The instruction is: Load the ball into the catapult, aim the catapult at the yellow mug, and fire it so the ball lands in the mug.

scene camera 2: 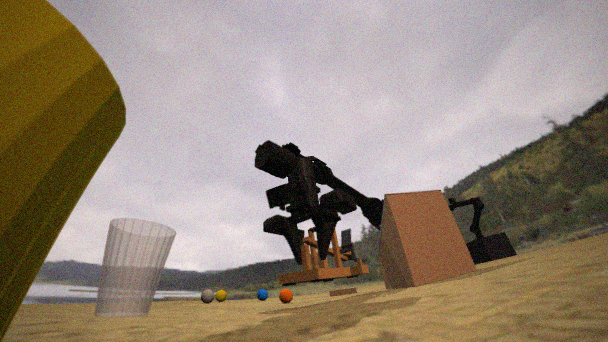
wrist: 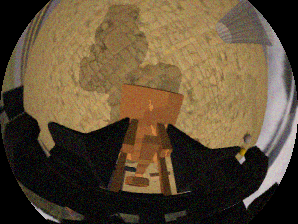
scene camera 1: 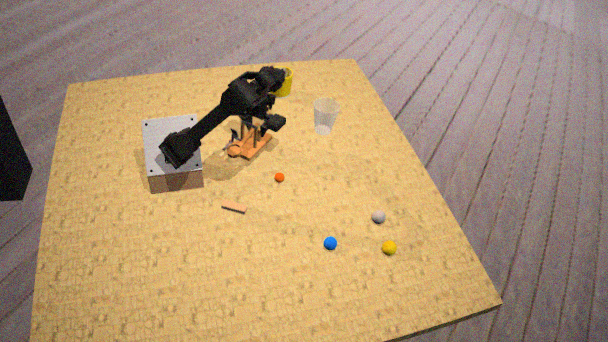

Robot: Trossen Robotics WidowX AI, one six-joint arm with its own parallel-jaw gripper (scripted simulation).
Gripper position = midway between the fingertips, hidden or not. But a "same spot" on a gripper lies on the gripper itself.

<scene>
my gripper: scene camera 2 311, 262; wrist; scene camera 1
wooden catapult: scene camera 2; wrist 150, 110; scene camera 1
same spot on my gripper: [scene camera 1: 244, 116] = [wrist: 98, 186]
same spot on wooden catapult: [scene camera 2: 347, 252] = [scene camera 1: 233, 145]
</scene>
